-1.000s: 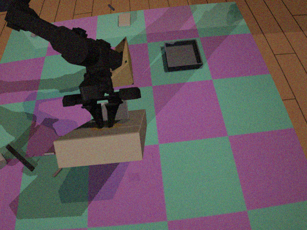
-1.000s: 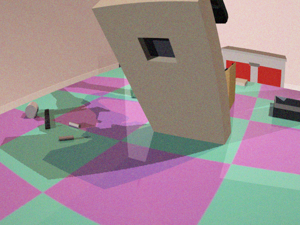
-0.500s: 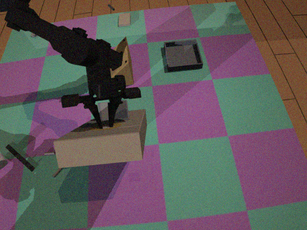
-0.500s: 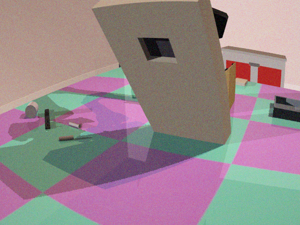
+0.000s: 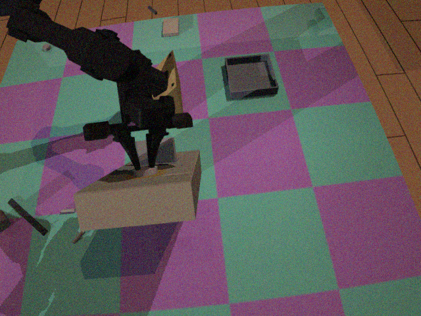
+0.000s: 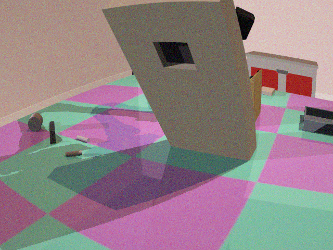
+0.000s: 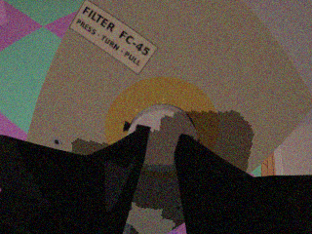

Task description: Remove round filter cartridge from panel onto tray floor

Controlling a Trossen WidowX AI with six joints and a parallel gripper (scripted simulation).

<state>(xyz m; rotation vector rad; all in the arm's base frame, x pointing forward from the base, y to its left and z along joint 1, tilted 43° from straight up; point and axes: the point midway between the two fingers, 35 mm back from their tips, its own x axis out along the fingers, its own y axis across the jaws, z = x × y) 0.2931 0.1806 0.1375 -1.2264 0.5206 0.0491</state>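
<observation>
The tan service panel box is 30 mm behind my gripper tip and 90 mm below it. Round my gripper tip: beige block (720 mm behind, 70 mm to the right, 240 mm below); round filter cartridge (10 mm ahead, 10 mm below); dark grey tray (450 mm behind, 220 mm to the left, 240 mm below).
</observation>
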